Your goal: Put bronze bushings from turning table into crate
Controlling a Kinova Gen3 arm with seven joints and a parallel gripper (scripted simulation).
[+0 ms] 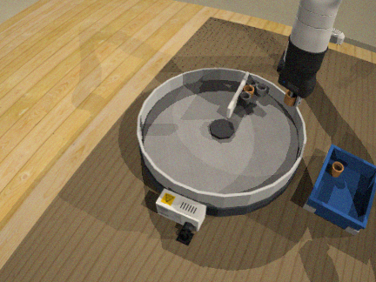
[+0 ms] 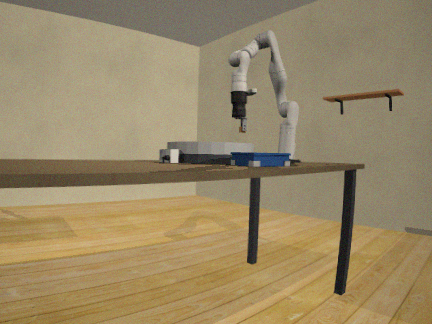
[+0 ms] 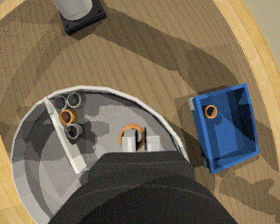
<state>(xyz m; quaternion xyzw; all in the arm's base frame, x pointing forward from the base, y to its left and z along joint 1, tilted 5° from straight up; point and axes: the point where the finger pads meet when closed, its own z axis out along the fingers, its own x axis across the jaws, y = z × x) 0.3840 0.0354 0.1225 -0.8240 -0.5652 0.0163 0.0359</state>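
Right now the blue crate is 9 cm ahead of my hand, 19 cm to the left of it and 14 cm below it. From my hand the other things lie so: turning table 8 cm ahead, 15 cm to the right, 11 cm below.
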